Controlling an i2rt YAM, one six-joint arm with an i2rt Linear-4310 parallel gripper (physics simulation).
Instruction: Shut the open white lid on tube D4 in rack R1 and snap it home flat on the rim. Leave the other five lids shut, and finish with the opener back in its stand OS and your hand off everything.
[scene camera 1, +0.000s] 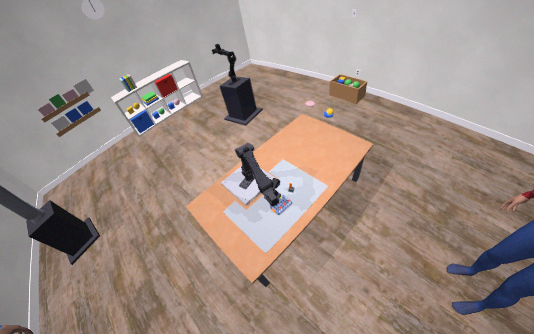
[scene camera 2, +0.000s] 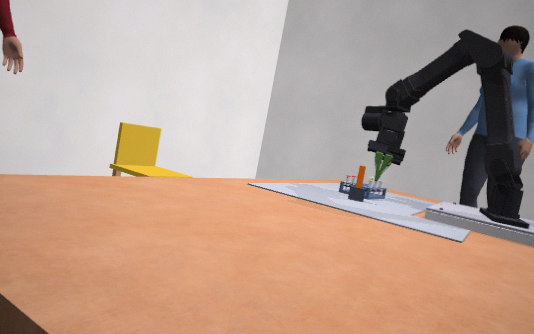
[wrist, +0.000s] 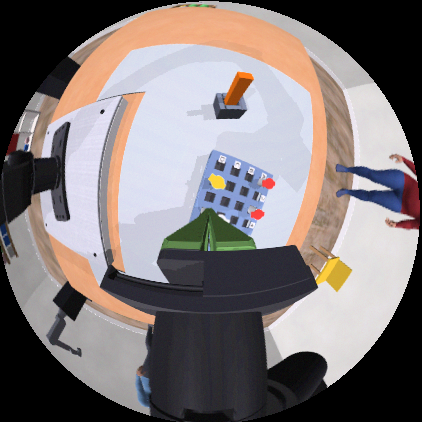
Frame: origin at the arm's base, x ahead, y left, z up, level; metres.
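Seen in the pictures: gripper, fingertip midpoint: (scene camera 2: 375, 181) (wrist: 208, 212); arm's base at its link origin: (scene camera 1: 249, 178) (scene camera 2: 501, 219) (wrist: 57, 171).
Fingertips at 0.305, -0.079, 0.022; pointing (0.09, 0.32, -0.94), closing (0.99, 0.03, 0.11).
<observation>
Offsets run from my fingertips to a thing's middle, as dx, dy, dz. Level surfaces: height alone.
The blue rack R1 (scene camera 1: 280, 213) (scene camera 2: 376, 196) (wrist: 214, 155) stands on the mat and holds several capped tubes. A yellow lid {+0.008, +0.033, +0.001} (wrist: 216, 181) and two red lids (wrist: 268, 183) (wrist: 257, 214) show in the wrist view. My gripper (scene camera 2: 377, 180) (wrist: 208, 212) is shut and empty, its green fingertips pointing down at the rack's D-side far corner from the opener, close over the tube tops. The fingers hide most of that corner; bits of white show beside them. The D4 lid's angle and any contact cannot be told. The orange opener {+0.026, +0.142, -0.001} (scene camera 1: 290, 185) (scene camera 2: 361, 175) (wrist: 240, 87) stands in its dark stand OS {+0.026, +0.142, -0.031} (scene camera 1: 291, 190) (scene camera 2: 356, 194) (wrist: 230, 110).
The pale mat {dz -0.047} (scene camera 1: 265, 242) (scene camera 2: 320, 196) (wrist: 155, 75) lies on the orange table {dz -0.050} (scene camera 1: 320, 132) (scene camera 2: 200, 250) (wrist: 250, 30). The arm's white base plate (scene camera 1: 245, 200) (wrist: 85, 150) is beside the mat. The opener's stand is a short way from the rack.
</observation>
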